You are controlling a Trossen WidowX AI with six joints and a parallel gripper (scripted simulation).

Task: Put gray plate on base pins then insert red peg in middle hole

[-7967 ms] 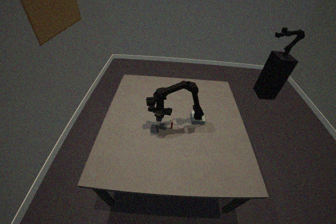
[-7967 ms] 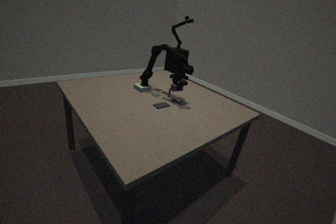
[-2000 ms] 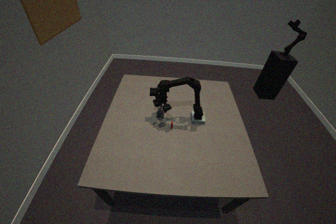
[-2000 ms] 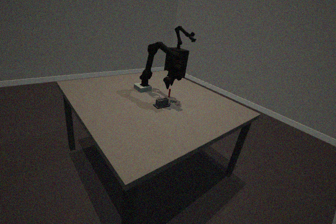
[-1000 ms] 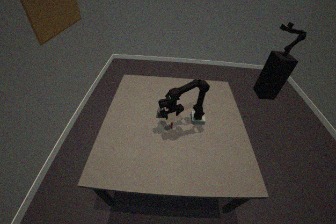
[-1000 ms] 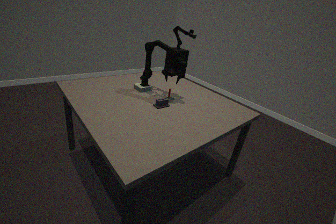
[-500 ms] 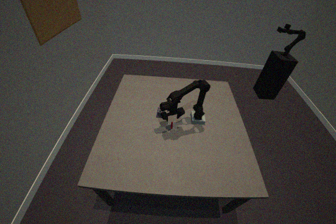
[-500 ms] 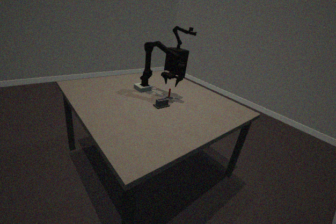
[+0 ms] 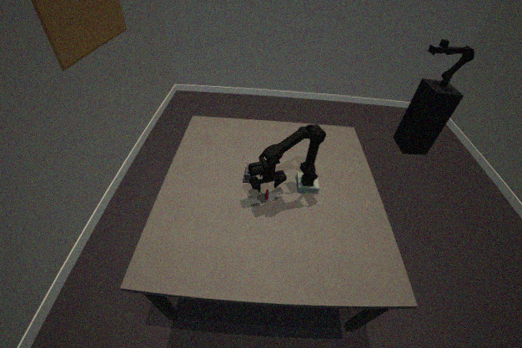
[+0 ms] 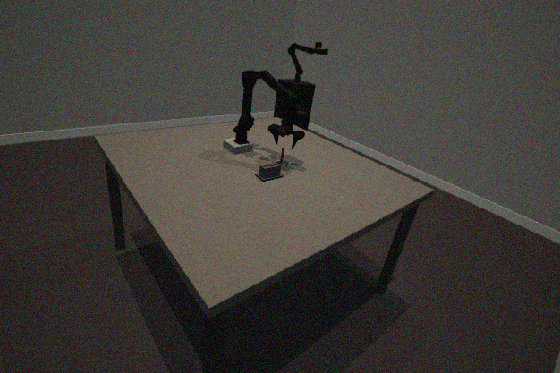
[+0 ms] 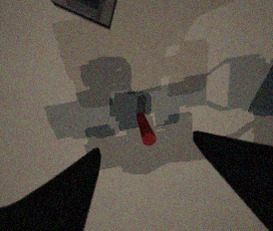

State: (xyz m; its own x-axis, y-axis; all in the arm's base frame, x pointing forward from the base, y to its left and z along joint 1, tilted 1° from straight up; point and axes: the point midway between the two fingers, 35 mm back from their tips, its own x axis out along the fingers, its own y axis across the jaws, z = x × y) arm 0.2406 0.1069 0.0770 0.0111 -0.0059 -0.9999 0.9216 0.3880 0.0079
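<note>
Now: gripper tip 5 cm above the red peg. From my gripper tip the other things lie so: gray plate (17 cm to the right, 10 cm ahead, 4 cm below).
</note>
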